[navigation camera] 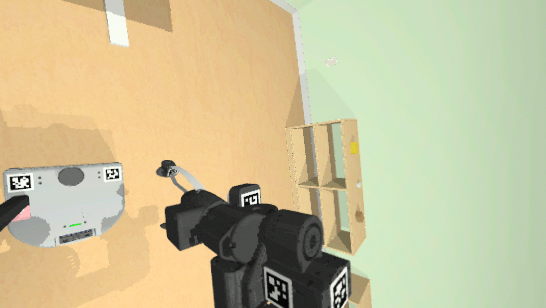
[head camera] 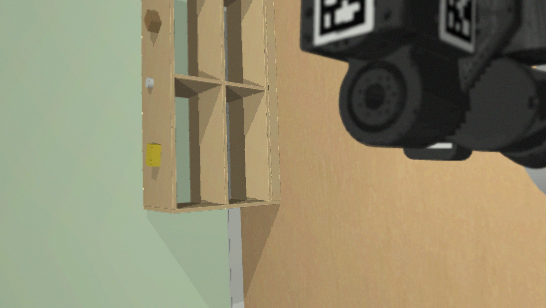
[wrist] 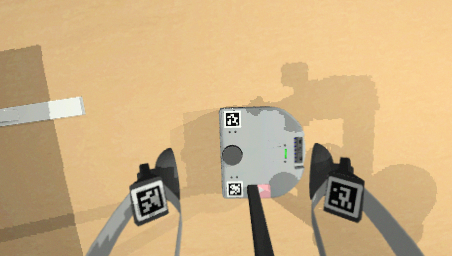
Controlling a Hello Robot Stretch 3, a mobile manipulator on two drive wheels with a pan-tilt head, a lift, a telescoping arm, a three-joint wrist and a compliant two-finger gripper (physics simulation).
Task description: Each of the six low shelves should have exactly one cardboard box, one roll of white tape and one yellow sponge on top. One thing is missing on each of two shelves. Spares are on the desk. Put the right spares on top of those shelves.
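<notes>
A low wooden shelf (head camera: 158, 117) (navigation camera: 355, 166) stands against the green wall. On its top are a brown cardboard box (head camera: 152, 21) (navigation camera: 359, 215), a small white tape roll (head camera: 149, 82) (navigation camera: 358, 184) and a yellow sponge (head camera: 154, 155) (navigation camera: 354, 147), spaced apart in a row with the tape between the other two. My gripper (wrist: 242, 164) is open and empty, its fingers wide apart above the floor near my base. It is away from the shelf; in the navigation camera view one finger is mostly hidden behind the wrist. The desk top and the spares do not show.
Part of another wooden shelf (navigation camera: 361, 290) shows at the bottom right of the navigation camera view. My base (navigation camera: 62, 202) (wrist: 260, 135) stands on the wooden floor. A white foot bar (navigation camera: 117, 30) (wrist: 66, 108) lies on the floor. The dark wrist covers part of the first shelf in the navigation camera view.
</notes>
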